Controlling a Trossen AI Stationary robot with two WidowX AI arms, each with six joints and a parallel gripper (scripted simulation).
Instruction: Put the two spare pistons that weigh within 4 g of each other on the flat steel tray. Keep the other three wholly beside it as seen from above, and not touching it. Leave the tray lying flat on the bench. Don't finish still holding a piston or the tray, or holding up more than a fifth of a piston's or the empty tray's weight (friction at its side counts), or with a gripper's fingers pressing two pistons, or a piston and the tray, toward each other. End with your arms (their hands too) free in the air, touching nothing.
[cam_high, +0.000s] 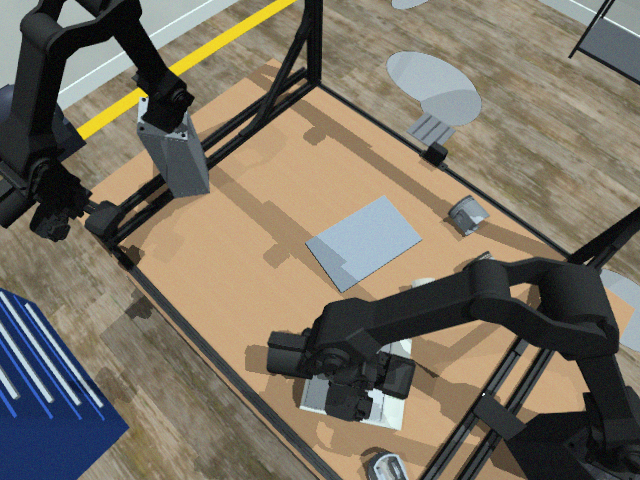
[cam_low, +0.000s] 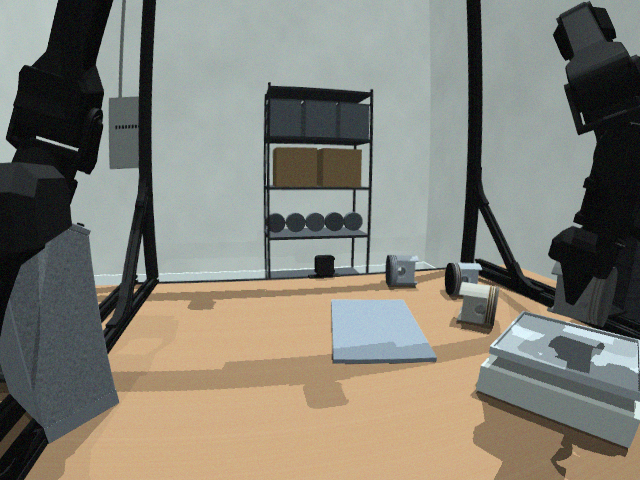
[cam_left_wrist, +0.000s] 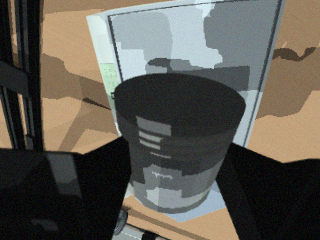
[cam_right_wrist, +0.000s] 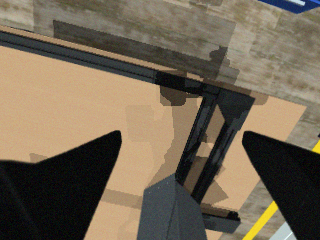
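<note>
My left hand is 260 mm past the flat steel tray, 160 mm to the left of it and 160 mm above it.
</note>
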